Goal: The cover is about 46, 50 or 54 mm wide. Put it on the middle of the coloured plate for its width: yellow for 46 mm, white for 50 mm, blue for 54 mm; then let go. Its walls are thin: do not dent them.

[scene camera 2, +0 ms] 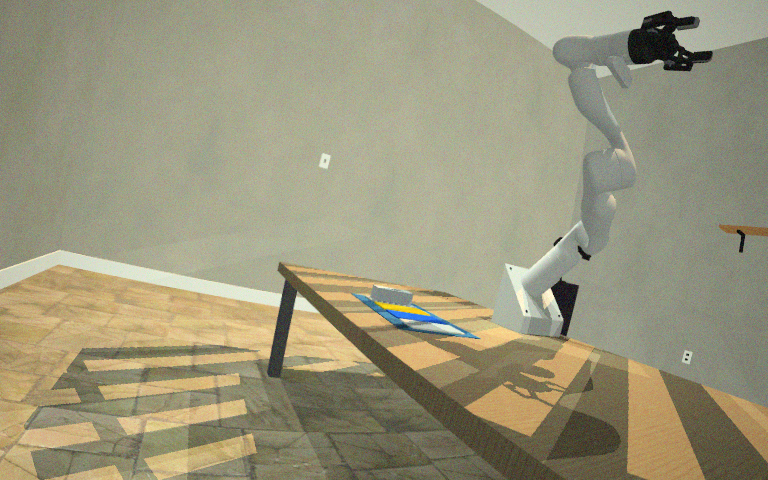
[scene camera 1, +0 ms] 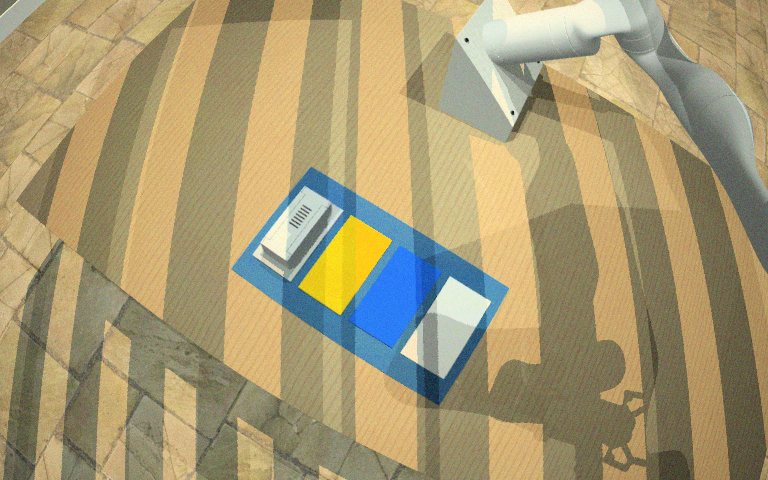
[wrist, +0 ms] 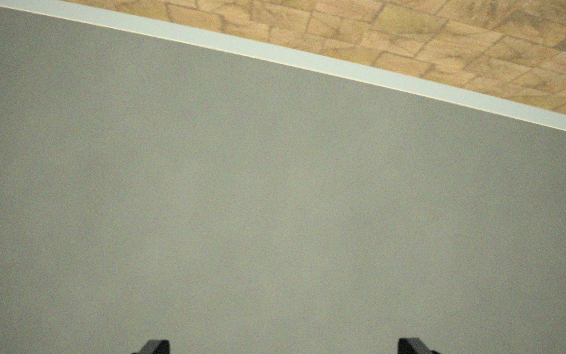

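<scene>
A light grey cover with dark slots on its top stands on a pale base plate at one end of a blue mat. Beside it on the mat lie the yellow plate, then the blue plate, then the white plate at the other end. The cover's width cannot be read from the views. My gripper is open and empty, high above the table and far from the cover, pointing sideways. The gripper does not show in scene camera 1.
The mat lies on a striped wooden table. The arm's base stands at the table's far edge, and the arm rises from it. Shadows of the arm and gripper fall on the table. A wall shelf is at the right.
</scene>
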